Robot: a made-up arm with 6 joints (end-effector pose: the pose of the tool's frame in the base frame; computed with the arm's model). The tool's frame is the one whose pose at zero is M. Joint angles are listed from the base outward.
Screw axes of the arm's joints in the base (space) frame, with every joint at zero. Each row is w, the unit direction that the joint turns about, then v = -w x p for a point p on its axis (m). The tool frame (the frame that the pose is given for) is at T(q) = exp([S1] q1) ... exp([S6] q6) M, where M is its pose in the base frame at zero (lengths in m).
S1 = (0, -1, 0, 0.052, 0, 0)
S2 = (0, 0, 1, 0.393, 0.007, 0)
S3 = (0, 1, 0, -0.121, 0, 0.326)
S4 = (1, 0, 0, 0, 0.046, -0.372)
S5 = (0, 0, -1, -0.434, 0.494, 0)
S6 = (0, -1, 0, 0.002, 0, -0.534)
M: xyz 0.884 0.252 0.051 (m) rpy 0 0 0 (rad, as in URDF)
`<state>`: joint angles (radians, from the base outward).
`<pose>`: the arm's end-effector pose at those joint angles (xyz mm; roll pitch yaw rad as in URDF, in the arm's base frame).
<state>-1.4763 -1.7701 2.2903 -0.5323 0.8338 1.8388</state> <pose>-8.0 -99.5 21.7 -2.0540 0.5749 -1.9340</pose>
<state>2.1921 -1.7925 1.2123 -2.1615 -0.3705 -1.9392</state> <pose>265.1 -160.2 -267.3 -1.3639 1.2606 -1.4915</pose>
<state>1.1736 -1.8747 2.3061 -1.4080 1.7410 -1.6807</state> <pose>-366.9 312.9 -290.4 -2.8438 0.8113 2.3505</pose>
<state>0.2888 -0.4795 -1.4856 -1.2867 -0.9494 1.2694</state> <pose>322.7 463.7 605.0 -2.3544 -0.2963 1.1765</pose>
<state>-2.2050 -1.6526 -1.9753 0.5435 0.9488 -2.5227</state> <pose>-51.5 -231.4 -137.3 -1.9979 0.4685 -2.6789</pose>
